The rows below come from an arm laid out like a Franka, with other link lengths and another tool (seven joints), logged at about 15 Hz.
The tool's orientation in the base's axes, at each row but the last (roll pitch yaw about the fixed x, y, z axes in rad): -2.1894, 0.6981, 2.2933; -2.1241, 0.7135, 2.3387; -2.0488, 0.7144, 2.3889; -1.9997, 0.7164, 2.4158; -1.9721, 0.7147, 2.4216; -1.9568, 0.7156, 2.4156; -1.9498, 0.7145, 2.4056
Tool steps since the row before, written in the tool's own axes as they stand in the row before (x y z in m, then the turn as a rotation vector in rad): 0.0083, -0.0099, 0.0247, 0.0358, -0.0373, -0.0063; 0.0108, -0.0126, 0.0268, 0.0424, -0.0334, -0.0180; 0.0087, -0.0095, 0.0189, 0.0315, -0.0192, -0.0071; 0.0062, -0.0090, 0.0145, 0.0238, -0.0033, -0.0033; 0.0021, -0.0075, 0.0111, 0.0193, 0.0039, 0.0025; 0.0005, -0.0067, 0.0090, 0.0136, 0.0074, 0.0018; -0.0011, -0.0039, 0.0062, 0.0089, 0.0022, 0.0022
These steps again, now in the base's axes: -0.0209, -0.0154, -0.0101, -0.0450, 0.0261, 0.0031; -0.0253, -0.0161, -0.0096, -0.0411, 0.0393, 0.0009; -0.0191, -0.0111, -0.0059, -0.0288, 0.0235, -0.0053; -0.0158, -0.0086, -0.0024, -0.0145, 0.0150, -0.0123; -0.0111, -0.0077, 0.0006, -0.0092, 0.0071, -0.0161; -0.0089, -0.0066, 0.0018, -0.0032, 0.0044, -0.0146; -0.0049, -0.0053, 0.0017, -0.0044, 0.0023, -0.0080
